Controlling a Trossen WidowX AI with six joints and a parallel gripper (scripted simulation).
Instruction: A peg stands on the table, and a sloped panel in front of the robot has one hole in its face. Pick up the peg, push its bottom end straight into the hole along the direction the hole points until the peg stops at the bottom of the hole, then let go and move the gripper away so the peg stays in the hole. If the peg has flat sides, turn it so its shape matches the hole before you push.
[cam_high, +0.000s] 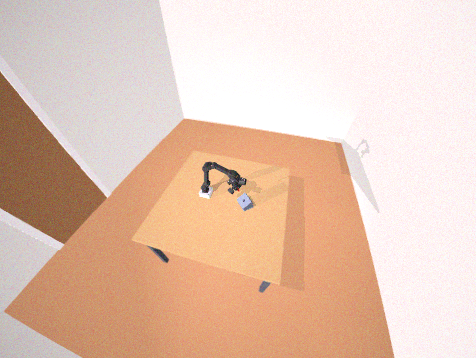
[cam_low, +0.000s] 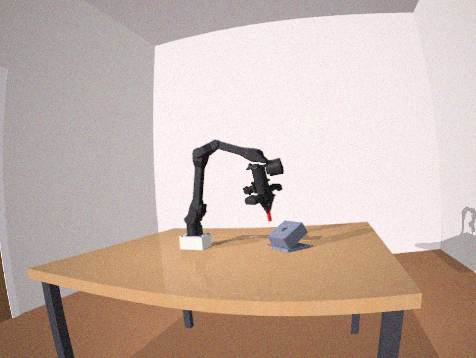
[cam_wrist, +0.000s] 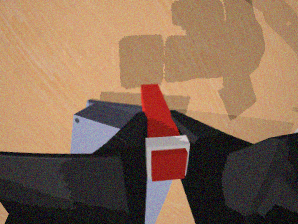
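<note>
The grey sloped panel lies 8 cm ahead of my gripper tip, 7 cm to the right of it and 9 cm below it. Round my gripper tip: red square peg 2 cm above.
</note>
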